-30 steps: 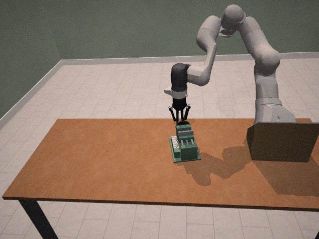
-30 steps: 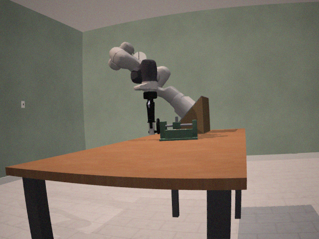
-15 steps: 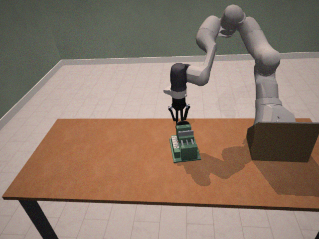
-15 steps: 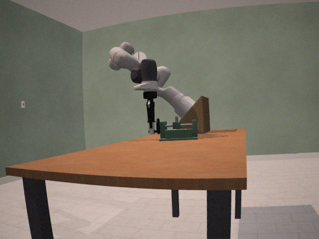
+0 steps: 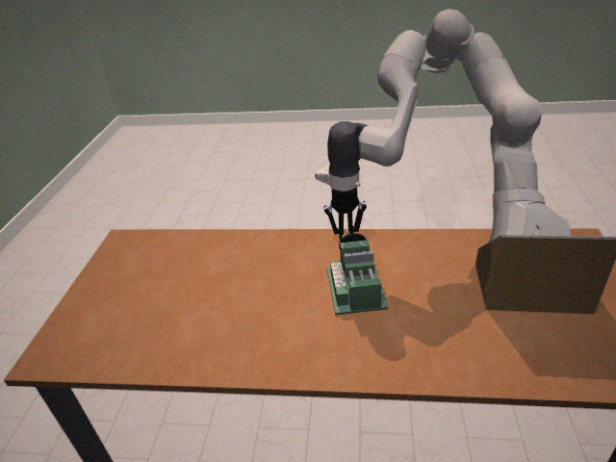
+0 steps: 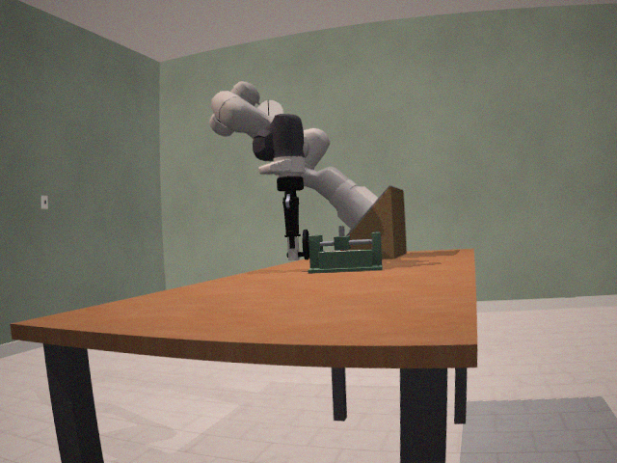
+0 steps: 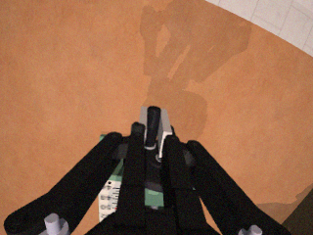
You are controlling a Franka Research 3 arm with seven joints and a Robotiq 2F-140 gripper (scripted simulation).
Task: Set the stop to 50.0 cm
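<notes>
Right now my hand is 2 cm to the right of the black handwheel, 1 cm past it and 1 cm above it. From my hand the other things lie so: sliding stop block: 14 cm to the left, 2 cm behind, 2 cm above.
</notes>
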